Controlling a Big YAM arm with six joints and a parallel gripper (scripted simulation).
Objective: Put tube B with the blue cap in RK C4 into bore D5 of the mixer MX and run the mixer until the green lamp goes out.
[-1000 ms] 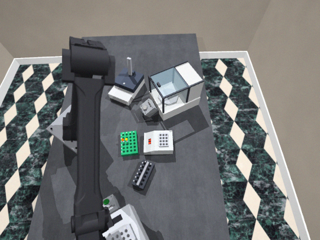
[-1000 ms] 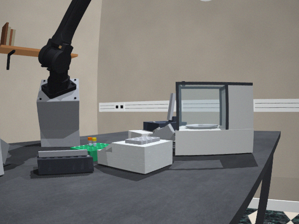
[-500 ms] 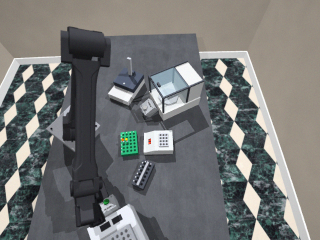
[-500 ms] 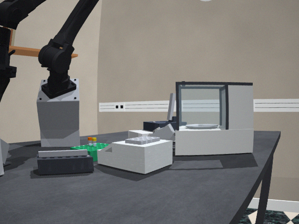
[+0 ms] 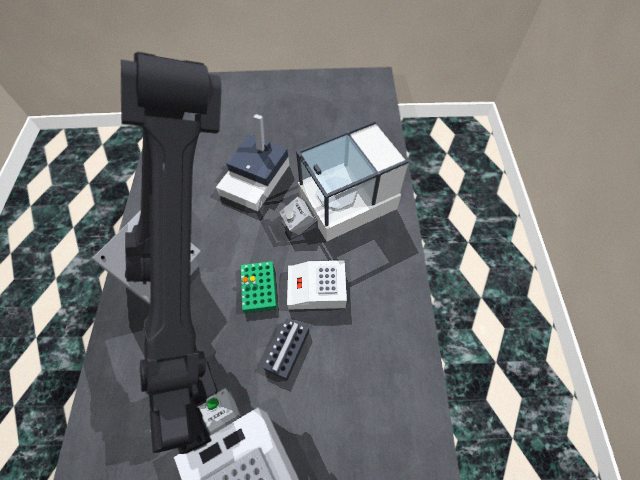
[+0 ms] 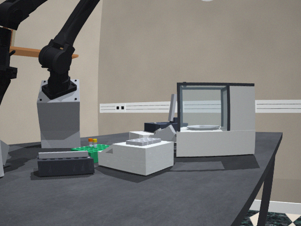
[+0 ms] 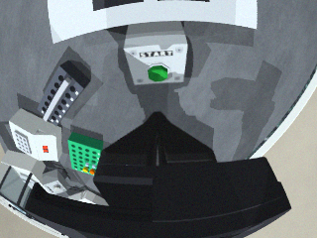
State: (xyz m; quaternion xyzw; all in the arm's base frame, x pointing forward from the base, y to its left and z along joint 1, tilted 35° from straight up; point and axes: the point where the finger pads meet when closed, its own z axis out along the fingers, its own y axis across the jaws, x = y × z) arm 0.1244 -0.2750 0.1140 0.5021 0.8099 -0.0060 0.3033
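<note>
My hand is 10 mm to the left of the green start key and 90 mm above it. Also, from my hand: orange-capped tube (70 mm ahead, 290 mm to the left, 130 mm below); then dark magnet block (170 mm ahead, 110 mm to the left, 140 mm below); then tube B (60 mm ahead, 210 mm to the right).
</note>
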